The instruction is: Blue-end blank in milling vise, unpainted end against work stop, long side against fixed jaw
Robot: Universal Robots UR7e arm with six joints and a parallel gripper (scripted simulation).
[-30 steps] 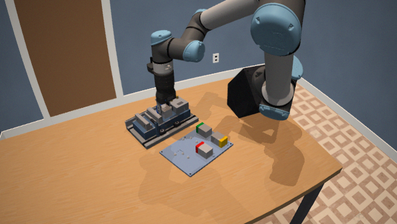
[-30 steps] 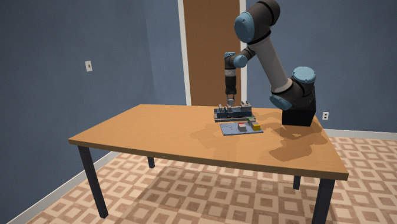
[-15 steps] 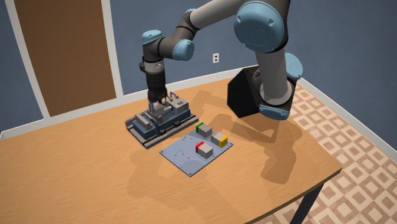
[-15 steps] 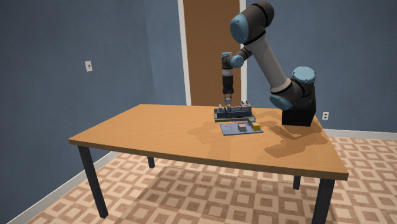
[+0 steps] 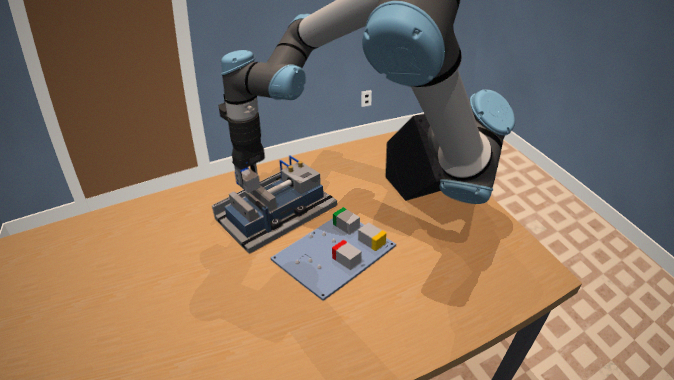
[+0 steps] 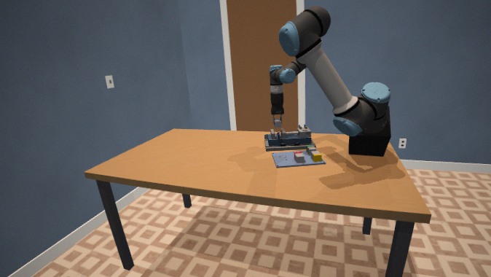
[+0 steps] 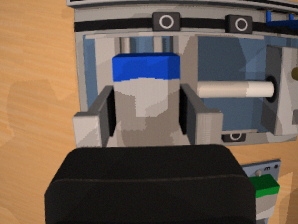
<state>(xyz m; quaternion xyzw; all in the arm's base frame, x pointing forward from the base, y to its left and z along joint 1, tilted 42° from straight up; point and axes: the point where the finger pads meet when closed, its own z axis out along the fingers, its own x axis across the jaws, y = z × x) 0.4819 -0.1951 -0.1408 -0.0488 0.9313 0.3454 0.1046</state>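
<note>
Now: the blue-ended blank 20 mm below my hand. From my hand the other things lie so: work stop 10 mm behind, 50 mm to the left, 70 mm below; then pale rod 90 mm behind, 10 mm to the right, 80 mm below; then fixed jaw 30 mm ahead, 10 mm to the left, 80 mm below.
</note>
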